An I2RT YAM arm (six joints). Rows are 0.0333 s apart.
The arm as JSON. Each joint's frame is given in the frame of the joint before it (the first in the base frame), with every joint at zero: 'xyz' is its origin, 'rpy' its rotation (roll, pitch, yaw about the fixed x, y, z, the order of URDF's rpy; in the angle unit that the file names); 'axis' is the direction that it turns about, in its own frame. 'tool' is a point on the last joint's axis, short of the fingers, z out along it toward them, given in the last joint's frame.
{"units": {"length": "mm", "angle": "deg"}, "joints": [
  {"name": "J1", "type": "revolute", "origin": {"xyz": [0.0, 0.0, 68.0], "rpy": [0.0, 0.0, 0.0]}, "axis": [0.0, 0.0, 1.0]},
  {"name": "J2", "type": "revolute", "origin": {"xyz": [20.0, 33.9, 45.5], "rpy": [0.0, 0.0, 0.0]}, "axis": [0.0, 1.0, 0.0]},
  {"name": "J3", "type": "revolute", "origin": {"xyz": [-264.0, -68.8, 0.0], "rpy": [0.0, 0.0, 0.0]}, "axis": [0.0, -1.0, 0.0]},
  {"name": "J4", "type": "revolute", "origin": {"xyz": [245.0, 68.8, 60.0], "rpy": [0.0, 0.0, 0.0]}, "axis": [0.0, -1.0, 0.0]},
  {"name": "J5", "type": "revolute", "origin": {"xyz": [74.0, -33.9, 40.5], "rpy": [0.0, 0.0, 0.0]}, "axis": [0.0, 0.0, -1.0]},
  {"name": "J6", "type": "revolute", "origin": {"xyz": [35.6, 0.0, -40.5], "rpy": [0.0, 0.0, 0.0]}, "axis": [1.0, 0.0, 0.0]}
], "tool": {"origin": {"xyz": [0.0, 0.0, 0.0], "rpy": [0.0, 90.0, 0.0]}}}
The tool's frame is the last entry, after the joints.
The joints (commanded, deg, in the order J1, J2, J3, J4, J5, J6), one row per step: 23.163, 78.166, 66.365, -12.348, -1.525, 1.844; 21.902, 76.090, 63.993, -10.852, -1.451, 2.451; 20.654, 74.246, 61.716, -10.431, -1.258, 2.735; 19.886, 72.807, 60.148, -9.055, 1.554, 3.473; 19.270, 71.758, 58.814, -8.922, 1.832, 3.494; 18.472, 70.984, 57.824, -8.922, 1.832, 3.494; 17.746, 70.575, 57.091, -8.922, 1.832, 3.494; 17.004, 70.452, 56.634, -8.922, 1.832, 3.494; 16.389, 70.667, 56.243, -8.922, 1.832, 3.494; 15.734, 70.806, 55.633, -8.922, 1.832, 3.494
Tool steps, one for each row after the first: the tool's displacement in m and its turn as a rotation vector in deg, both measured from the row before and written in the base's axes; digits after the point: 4 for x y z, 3 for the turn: -0.0050, -0.0096, -0.0013, 0.940, -0.892, -1.571; -0.0051, -0.0093, -0.0041, 0.167, 0.085, -1.536; -0.0031, -0.0073, -0.0002, 0.070, -1.305, -3.649; -0.0033, -0.0047, -0.0030, -0.130, 0.115, -0.882; -0.0020, -0.0050, -0.0025, -0.070, 0.204, -0.798; -0.0008, -0.0041, -0.0026, -0.101, 0.308, -0.726; 0.0003, -0.0038, -0.0022, -0.100, 0.319, -0.742; 0.0013, -0.0028, -0.0034, -0.174, 0.580, -0.615; 0.0009, -0.0031, -0.0044, -0.207, 0.720, -0.655
